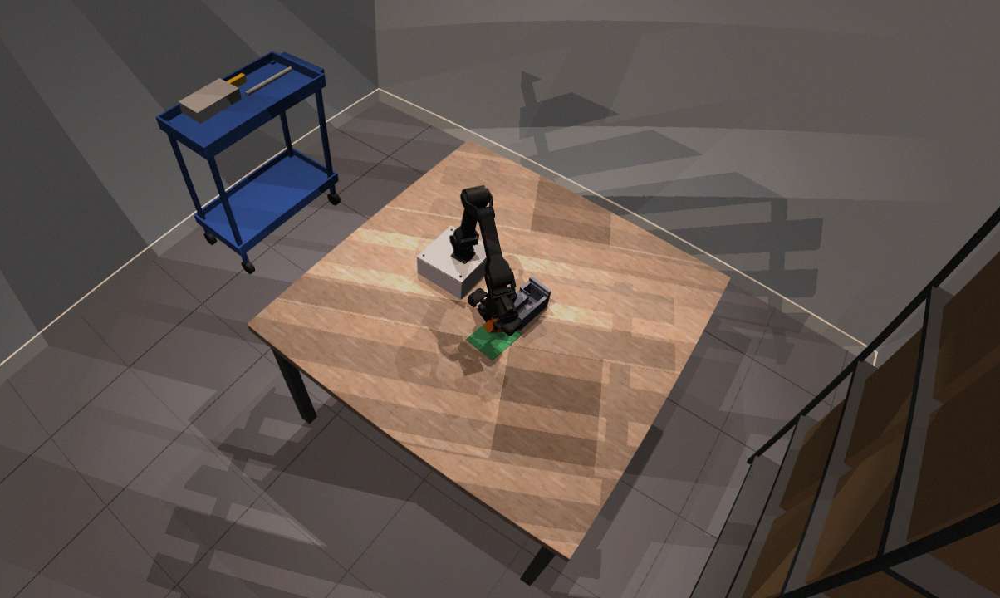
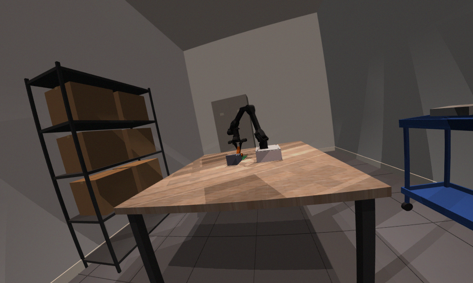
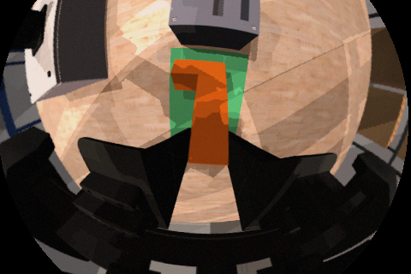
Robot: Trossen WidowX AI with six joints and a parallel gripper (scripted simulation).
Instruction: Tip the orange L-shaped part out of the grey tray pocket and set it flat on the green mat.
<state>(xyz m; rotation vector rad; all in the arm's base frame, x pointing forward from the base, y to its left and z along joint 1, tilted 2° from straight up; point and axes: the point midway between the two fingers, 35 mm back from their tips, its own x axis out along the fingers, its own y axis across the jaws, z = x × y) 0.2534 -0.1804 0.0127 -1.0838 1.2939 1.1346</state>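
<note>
The orange L-shaped part lies 10 mm behind my gripper tip, 30 mm to the left of it and 30 mm below it. Also, from my gripper tip: green mat: 20 mm to the left, 100 mm below.
</note>
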